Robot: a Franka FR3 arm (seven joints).
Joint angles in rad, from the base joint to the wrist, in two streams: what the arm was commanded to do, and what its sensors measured. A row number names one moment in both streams.
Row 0, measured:
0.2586, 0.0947, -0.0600, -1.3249, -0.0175, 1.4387, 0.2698
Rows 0 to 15, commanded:
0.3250, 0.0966, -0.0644, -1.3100, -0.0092, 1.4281, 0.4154
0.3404, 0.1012, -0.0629, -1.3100, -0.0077, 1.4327, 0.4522
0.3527, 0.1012, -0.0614, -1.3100, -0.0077, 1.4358, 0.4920
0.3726, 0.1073, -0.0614, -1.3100, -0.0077, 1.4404, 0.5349
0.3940, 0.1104, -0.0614, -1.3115, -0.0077, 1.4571, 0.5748
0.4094, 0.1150, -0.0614, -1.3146, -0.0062, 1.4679, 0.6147
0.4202, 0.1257, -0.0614, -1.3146, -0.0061, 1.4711, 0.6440
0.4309, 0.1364, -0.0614, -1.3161, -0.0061, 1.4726, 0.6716
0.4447, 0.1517, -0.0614, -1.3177, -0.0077, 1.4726, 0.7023
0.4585, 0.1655, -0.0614, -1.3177, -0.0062, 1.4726, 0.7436
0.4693, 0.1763, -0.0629, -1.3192, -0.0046, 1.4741, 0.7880
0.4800, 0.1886, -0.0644, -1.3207, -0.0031, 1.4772, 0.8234
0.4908, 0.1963, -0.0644, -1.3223, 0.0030, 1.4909, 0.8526
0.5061, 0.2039, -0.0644, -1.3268, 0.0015, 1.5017, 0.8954
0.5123, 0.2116, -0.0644, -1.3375, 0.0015, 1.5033, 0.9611
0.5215, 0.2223, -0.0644, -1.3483, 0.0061, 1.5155, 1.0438
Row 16, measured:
0.5010, 0.2069, -0.0572, -1.3268, -0.0174, 1.4845, 0.8883
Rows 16 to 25, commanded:
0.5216, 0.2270, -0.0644, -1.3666, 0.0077, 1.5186, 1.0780
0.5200, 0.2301, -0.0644, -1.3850, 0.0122, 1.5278, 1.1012
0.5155, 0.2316, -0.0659, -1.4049, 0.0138, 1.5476, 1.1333
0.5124, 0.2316, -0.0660, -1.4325, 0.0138, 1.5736, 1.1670
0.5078, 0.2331, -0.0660, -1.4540, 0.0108, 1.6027, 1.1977
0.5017, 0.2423, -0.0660, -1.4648, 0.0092, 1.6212, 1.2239
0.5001, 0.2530, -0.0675, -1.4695, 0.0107, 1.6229, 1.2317
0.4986, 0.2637, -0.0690, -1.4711, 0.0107, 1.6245, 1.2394
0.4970, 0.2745, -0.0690, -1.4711, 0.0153, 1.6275, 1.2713
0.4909, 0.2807, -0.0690, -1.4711, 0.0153, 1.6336, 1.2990
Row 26, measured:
0.5123, 0.2683, -0.0757, -1.4547, -0.0167, 1.6008, 1.2223
